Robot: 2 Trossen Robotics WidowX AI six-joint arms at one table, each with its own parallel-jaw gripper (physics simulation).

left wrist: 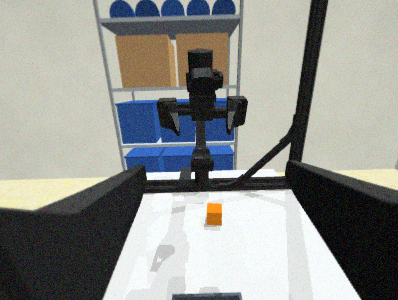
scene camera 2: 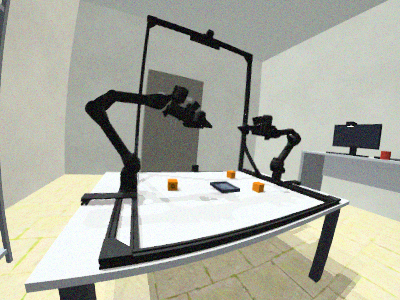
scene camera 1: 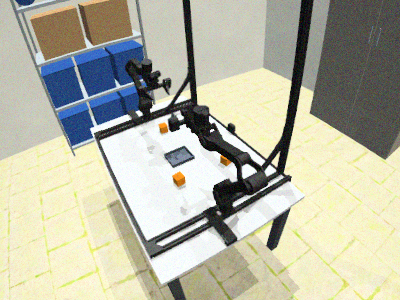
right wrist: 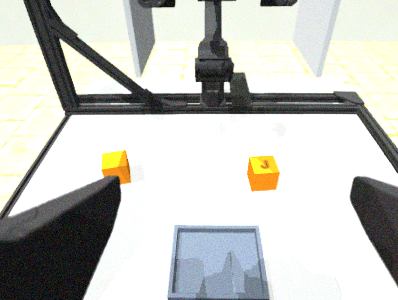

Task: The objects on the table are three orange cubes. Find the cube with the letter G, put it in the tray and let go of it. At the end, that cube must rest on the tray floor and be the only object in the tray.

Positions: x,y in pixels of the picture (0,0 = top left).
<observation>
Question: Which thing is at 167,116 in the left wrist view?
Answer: The right gripper.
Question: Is the left gripper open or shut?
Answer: Open.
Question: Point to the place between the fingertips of the left gripper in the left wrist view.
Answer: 215,169
</observation>
